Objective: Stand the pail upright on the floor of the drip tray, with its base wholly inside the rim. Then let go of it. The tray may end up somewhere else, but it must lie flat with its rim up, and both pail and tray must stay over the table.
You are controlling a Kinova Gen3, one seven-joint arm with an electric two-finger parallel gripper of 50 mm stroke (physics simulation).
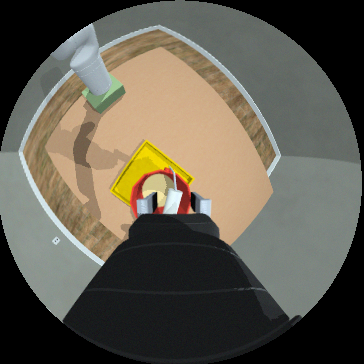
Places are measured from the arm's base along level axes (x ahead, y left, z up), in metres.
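Pixels of known places: gripper, fingertip midpoint: (pixel 173 198); arm's base at its link origin: (pixel 101 86).
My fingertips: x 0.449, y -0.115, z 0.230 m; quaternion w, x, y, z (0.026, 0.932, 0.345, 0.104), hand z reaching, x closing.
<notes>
For each thing: its middle in the pictures, then the offset to it from my fingertips. "spot": a spot on its surface instead. Level surfaces: height alone.
- red pail at a spot on its surface: (pixel 136 193) spot: dx -0.037, dy -0.088, dz -0.199 m
- yellow drip tray at the middle of its body: (pixel 151 183) dx -0.011, dy -0.045, dz -0.279 m
- table at its surface level: dz -0.293 m
The red pail (pixel 136 193) with a cream inner bottom stands about upright, open end up, over the near part of the yellow drip tray (pixel 131 172). Its wire handle with a white grip (pixel 172 201) stands up across the opening. The tray lies flat with its rim up. My gripper (pixel 173 198) is open, its fingers apart on either side of the white grip and touching neither side visibly. The pail hides the tray's near corner, and my gripper body hides the pail's near side, so whether the base is wholly inside the rim cannot be seen.
The robot's grey arm base stands on a green block (pixel 106 98) at the upper left of the table (pixel 200 125). The table has a wood-patterned border and a pale edge. The arm's shadow falls on the left side.
</notes>
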